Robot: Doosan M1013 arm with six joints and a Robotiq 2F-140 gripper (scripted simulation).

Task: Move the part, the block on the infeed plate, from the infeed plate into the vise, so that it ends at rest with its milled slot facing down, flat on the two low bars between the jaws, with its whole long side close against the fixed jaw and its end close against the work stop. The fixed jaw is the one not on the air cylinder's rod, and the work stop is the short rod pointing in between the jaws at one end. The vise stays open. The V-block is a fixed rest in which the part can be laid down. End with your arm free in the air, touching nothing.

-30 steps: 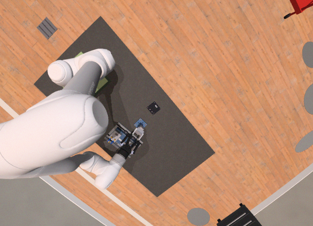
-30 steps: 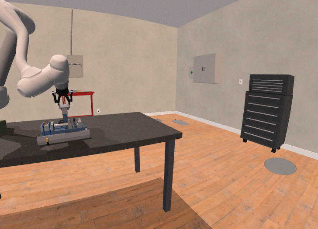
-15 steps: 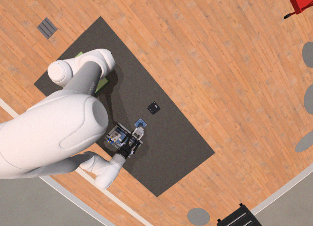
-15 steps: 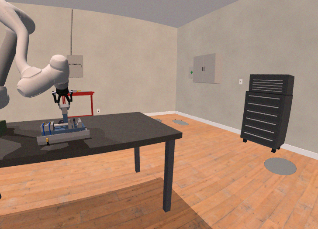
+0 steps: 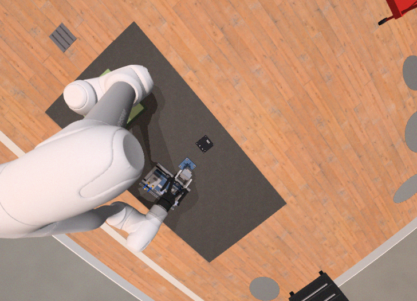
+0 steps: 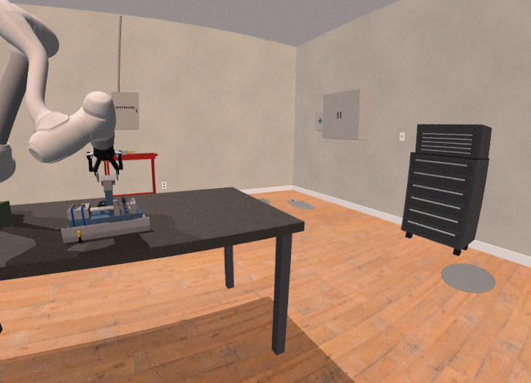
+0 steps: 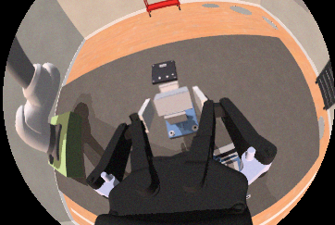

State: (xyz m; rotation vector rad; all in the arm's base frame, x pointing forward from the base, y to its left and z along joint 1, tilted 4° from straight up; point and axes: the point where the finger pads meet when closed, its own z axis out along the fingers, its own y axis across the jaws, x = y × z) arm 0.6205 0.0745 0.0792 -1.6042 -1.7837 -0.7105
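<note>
Right now my hand is 3 cm above the part and 2 cm to the right of it. Round my hand: black infeed plate 21 cm to the left, 18 cm below, 5 cm behind.
</note>
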